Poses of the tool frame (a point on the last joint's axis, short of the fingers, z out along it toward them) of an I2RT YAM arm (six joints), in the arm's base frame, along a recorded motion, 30 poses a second.
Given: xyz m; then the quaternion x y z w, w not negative.
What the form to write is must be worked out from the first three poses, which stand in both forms.
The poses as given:
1: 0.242 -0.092 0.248 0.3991 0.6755 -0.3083 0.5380
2: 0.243 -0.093 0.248 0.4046 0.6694 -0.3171 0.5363
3: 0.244 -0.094 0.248 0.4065 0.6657 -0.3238 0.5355
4: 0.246 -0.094 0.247 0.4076 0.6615 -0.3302 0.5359
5: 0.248 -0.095 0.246 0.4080 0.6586 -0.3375 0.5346
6: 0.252 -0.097 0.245 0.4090 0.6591 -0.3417 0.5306
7: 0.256 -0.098 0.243 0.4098 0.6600 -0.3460 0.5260
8: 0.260 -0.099 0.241 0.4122 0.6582 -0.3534 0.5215
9: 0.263 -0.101 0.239 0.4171 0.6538 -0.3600 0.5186
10: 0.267 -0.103 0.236 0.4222 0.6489 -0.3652 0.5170
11: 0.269 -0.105 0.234 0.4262 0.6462 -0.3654 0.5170
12: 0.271 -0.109 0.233 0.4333 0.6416 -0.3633 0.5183
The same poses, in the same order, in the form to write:
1: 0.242 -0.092 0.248 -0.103 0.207 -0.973 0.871 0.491 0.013
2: 0.243 -0.093 0.248 -0.097 0.202 -0.975 0.882 0.471 0.009
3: 0.244 -0.094 0.248 -0.096 0.194 -0.976 0.888 0.460 0.004
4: 0.246 -0.094 0.247 -0.093 0.185 -0.978 0.893 0.450 0.000
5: 0.248 -0.095 0.246 -0.095 0.177 -0.980 0.898 0.439 -0.008
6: 0.252 -0.097 0.245 -0.102 0.177 -0.979 0.902 0.432 -0.016
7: 0.256 -0.098 0.243 -0.111 0.177 -0.978 0.905 0.425 -0.026
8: 0.260 -0.099 0.241 -0.116 0.174 -0.978 0.911 0.410 -0.035
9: 0.263 -0.101 0.239 -0.114 0.172 -0.978 0.919 0.393 -0.038
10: 0.267 -0.103 0.236 -0.109 0.170 -0.979 0.926 0.377 -0.037
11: 0.269 -0.105 0.234 -0.102 0.173 -0.980 0.929 0.370 -0.032
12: 0.271 -0.109 0.233 -0.087 0.179 -0.980 0.933 0.361 -0.017
